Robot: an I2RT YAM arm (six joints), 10 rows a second.
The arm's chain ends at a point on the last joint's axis. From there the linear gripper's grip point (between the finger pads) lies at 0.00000 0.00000 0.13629 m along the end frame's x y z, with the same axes.
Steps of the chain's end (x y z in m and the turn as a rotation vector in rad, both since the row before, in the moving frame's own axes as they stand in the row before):
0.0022 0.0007 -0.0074 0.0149 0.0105 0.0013
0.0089 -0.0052 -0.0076 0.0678 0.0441 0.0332
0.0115 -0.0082 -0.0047 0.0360 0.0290 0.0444
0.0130 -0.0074 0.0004 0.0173 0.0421 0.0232
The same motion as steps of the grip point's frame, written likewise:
0.0036 -0.0013 -0.0074 0.0149 0.0105 0.0013
0.0151 -0.0143 -0.0080 0.0678 0.0441 0.0332
0.0156 -0.0130 -0.0048 0.0360 0.0290 0.0444
0.0188 -0.0097 0.0003 0.0173 0.0421 0.0232

